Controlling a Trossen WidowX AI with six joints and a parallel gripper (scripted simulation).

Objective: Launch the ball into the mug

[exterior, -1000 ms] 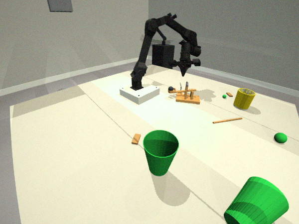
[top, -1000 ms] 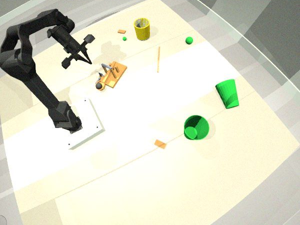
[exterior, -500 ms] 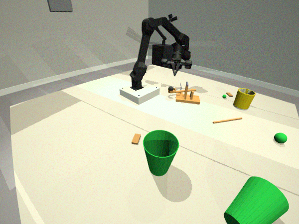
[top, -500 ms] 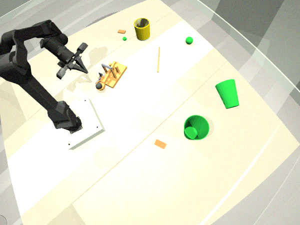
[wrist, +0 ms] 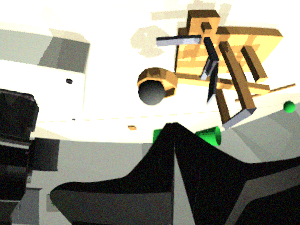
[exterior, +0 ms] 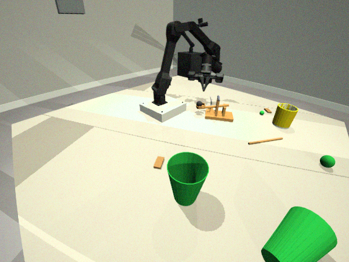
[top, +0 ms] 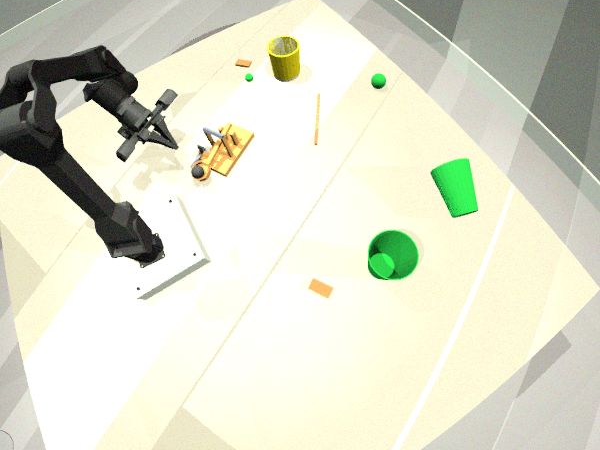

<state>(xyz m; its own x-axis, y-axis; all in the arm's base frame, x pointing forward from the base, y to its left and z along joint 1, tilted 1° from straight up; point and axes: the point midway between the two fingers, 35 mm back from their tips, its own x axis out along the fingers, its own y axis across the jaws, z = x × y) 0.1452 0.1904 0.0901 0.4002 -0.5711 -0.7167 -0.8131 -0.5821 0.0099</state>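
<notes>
My gripper tip is 2 cm short of the black ball, 4 cm to the left of it and 5 cm above it. Also, from my gripper tip: wooden catapult: 6 cm ahead, 6 cm below; then small green ball: 25 cm ahead, 23 cm to the left, 10 cm below; then thin wooden stick: 36 cm ahead, 11 cm below.
</notes>
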